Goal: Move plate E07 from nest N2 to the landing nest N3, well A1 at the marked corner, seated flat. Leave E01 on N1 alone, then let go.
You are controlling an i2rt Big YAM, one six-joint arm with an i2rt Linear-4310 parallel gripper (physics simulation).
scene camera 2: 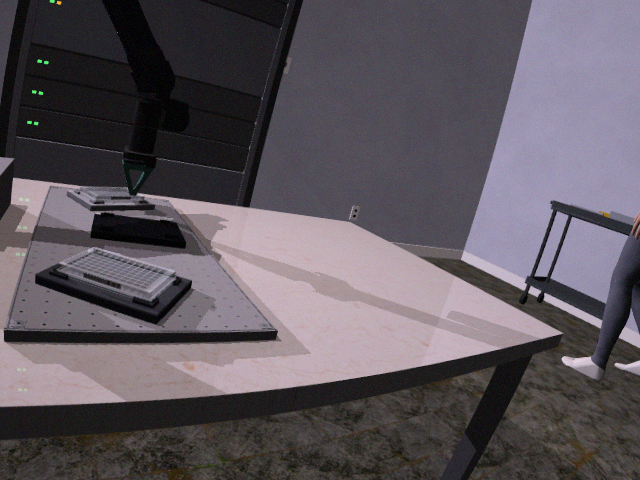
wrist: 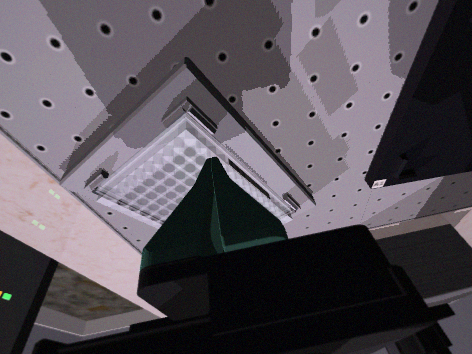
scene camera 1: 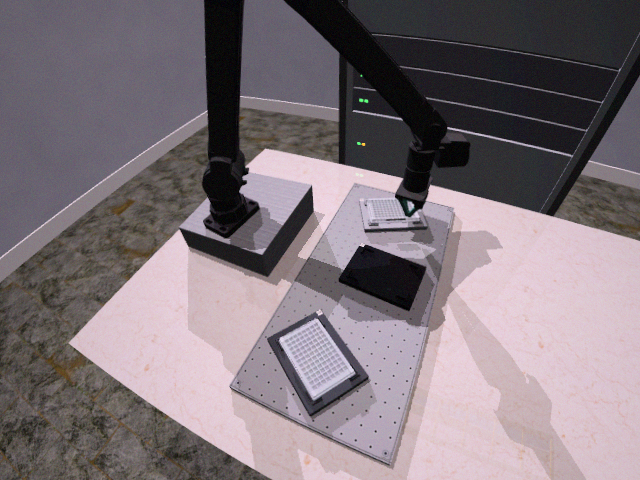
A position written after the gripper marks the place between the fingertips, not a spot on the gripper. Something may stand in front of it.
Observation:
The gripper [scene camera 2: 132,195] is shut, holding nothing. Further things: a black plate nest [scene camera 1: 388,277].
The gripper also shows in the wrist view [wrist: 213,164] and in scene camera 1 [scene camera 1: 408,216]. The black plate nest is seen too in the wrist view [wrist: 420,140].

